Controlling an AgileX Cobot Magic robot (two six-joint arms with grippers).
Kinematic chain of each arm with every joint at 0, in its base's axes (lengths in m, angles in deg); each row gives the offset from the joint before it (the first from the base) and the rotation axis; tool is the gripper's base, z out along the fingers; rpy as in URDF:
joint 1: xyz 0 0 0.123 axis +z
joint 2: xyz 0 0 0 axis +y
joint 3: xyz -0.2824 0 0.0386 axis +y
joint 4: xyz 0.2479 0 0.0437 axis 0.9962 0 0.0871
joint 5: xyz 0 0 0 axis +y
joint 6: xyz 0.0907 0 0.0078 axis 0.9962 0 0.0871
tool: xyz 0 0 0 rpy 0 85 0
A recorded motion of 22 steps. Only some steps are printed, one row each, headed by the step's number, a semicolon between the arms.
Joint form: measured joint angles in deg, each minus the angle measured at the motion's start. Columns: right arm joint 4, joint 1, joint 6, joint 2, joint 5, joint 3; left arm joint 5, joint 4, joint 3, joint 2, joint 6, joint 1.
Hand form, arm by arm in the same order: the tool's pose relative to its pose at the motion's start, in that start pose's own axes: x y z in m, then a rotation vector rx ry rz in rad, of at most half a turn. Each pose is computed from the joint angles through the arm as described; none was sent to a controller.
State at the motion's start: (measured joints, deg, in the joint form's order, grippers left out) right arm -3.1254 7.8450 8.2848 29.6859 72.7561 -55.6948; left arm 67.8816 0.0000 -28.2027 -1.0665 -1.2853 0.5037
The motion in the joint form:
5: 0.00 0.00 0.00 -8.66 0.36 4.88; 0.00 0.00 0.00 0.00 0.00 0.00
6: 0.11 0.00 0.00 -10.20 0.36 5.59; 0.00 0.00 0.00 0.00 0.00 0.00
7: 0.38 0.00 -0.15 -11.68 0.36 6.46; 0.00 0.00 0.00 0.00 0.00 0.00
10: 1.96 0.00 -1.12 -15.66 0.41 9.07; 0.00 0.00 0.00 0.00 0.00 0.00
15: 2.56 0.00 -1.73 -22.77 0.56 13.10; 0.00 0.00 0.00 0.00 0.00 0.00
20: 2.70 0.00 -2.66 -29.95 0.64 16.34; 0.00 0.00 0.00 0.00 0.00 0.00
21: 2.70 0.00 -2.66 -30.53 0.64 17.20; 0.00 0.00 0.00 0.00 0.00 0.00
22: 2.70 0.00 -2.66 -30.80 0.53 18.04; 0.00 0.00 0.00 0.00 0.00 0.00
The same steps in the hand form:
5: 0.0338 -0.0049 -0.0100 -0.0075 -0.0591 0.0034; 0.0000 0.0000 0.0000 0.0000 0.0000 0.0000
6: 0.0394 -0.0056 -0.0119 -0.0112 -0.0732 0.0047; 0.0000 0.0000 0.0000 0.0000 0.0000 0.0000
7: 0.0452 -0.0059 -0.0127 -0.0170 -0.0831 0.0038; 0.0000 0.0000 0.0000 0.0000 0.0000 0.0000
10: 0.0614 -0.0056 -0.0129 -0.0456 -0.1026 -0.0054; 0.0000 0.0000 0.0000 0.0000 0.0000 0.0000
15: 0.0882 -0.0081 -0.0129 -0.0612 -0.1523 -0.0119; 0.0000 0.0000 0.0000 0.0000 0.0000 0.0000
20: 0.1125 -0.0111 -0.0132 -0.0698 -0.2194 -0.0255; 0.0000 0.0000 0.0000 0.0000 0.0000 0.0000
21: 0.1153 -0.0113 -0.0103 -0.0693 -0.2146 -0.0257; 0.0000 0.0000 0.0000 0.0000 0.0000 0.0000
22: 0.1171 -0.0113 -0.0068 -0.0684 -0.2066 -0.0259; 0.0000 0.0000 0.0000 0.0000 0.0000 0.0000

